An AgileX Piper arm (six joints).
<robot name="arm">
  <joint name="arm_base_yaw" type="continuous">
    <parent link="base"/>
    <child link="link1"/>
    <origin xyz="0 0 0.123"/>
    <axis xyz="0 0 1"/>
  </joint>
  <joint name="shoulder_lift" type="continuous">
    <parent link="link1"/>
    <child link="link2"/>
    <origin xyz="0 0 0" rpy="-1.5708 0 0"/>
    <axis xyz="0 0 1"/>
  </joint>
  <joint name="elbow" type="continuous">
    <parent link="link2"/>
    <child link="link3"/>
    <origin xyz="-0.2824 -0.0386 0"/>
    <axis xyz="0 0 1"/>
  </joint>
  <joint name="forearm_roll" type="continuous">
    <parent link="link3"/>
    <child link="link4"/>
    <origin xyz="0.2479 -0.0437 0" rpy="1.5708 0 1.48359"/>
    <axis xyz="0 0 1"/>
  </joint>
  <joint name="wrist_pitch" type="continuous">
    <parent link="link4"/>
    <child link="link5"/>
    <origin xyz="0 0 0" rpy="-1.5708 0 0"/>
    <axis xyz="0 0 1"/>
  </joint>
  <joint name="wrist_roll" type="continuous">
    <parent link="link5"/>
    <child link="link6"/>
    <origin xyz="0 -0.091 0" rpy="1.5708 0 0"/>
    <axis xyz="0 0 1"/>
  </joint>
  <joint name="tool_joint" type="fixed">
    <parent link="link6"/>
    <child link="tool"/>
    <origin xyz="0 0 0"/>
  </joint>
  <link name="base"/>
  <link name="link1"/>
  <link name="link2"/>
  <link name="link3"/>
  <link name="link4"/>
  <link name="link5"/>
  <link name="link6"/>
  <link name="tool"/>
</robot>
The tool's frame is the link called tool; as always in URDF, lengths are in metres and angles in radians. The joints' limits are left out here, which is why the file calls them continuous.
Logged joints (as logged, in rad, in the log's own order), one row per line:
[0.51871, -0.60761, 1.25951, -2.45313, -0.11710, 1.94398]
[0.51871, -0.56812, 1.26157, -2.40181, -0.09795, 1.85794]
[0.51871, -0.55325, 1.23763, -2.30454, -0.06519, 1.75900]
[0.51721, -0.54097, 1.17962, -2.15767, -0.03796, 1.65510]
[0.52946, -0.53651, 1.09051, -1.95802, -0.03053, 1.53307]
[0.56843, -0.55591, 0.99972, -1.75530, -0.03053, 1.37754]
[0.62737, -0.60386, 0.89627, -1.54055, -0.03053, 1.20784]
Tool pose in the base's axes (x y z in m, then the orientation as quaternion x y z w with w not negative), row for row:
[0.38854, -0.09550, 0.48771, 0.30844, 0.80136, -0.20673, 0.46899]
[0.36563, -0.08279, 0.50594, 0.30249, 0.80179, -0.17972, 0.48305]
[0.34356, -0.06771, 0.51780, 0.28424, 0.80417, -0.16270, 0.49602]
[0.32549, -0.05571, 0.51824, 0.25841, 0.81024, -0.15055, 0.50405]
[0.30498, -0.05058, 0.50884, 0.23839, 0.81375, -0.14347, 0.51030]
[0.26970, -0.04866, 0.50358, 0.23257, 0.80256, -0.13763, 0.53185]
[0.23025, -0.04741, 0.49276, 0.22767, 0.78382, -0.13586, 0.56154]
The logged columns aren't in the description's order. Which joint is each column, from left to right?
Columns, left to right: wrist_roll, forearm_roll, wrist_pitch, elbow, arm_base_yaw, shoulder_lift.
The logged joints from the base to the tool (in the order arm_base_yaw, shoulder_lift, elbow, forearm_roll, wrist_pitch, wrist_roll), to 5 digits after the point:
[-0.11710, 1.94398, -2.45313, -0.60761, 1.25951, 0.51871]
[-0.09795, 1.85794, -2.40181, -0.56812, 1.26157, 0.51871]
[-0.06519, 1.75900, -2.30454, -0.55325, 1.23763, 0.51871]
[-0.03796, 1.65510, -2.15767, -0.54097, 1.17962, 0.51721]
[-0.03053, 1.53307, -1.95802, -0.53651, 1.09051, 0.52946]
[-0.03053, 1.37754, -1.75530, -0.55591, 0.99972, 0.56843]
[-0.03053, 1.20784, -1.54055, -0.60386, 0.89627, 0.62737]

